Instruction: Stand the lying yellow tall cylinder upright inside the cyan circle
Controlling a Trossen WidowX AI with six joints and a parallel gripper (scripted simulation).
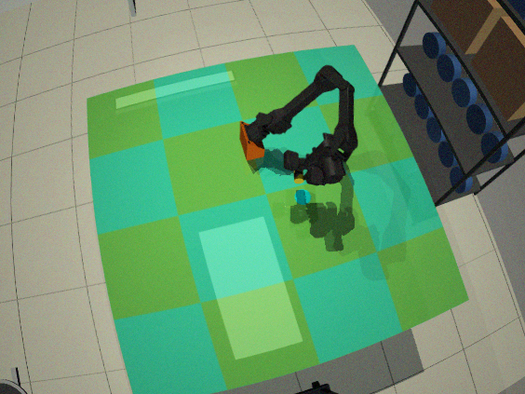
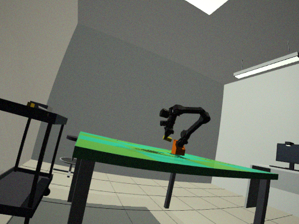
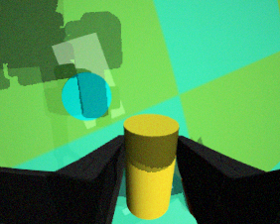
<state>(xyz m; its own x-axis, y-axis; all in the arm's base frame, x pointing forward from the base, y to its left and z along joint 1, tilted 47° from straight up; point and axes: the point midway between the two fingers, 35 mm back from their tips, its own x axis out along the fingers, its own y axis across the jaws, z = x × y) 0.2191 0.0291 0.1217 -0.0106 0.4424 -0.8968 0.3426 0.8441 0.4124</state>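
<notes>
Now: the cyan circle 12 cm below my gripper tip, 3 cm ahead of it and 2 cm to the left of it. Also, from my gripper tip: yellow cylinder (2 cm behind, 1 cm to the left).
</notes>
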